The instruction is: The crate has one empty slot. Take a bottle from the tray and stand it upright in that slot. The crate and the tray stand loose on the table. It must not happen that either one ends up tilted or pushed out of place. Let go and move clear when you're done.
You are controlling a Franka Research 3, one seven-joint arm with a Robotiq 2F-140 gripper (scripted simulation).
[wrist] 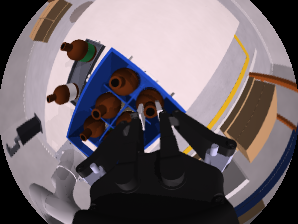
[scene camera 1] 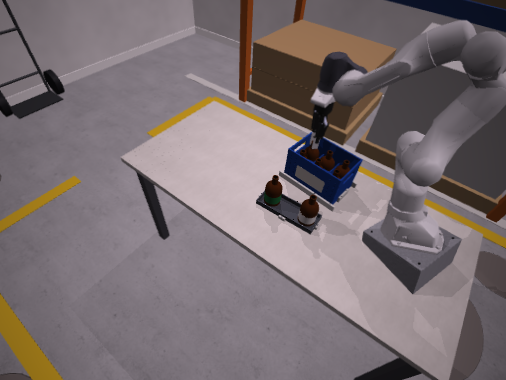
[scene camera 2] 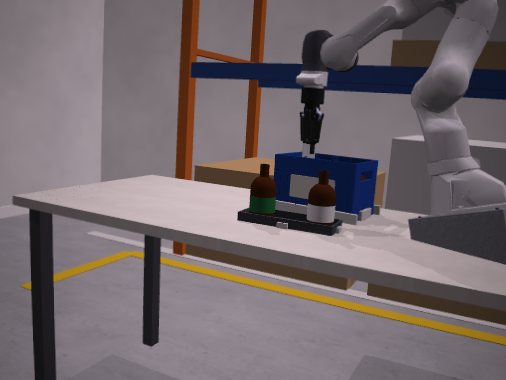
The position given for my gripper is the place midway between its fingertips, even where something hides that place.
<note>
In view: my gripper (scene camera 2: 307, 163) and a tray (scene camera 2: 296, 221).
The tray is seen too in the wrist view (wrist: 79, 72) and in scene camera 1 (scene camera 1: 288, 208). My gripper is seen too in the wrist view (wrist: 150, 108).
</note>
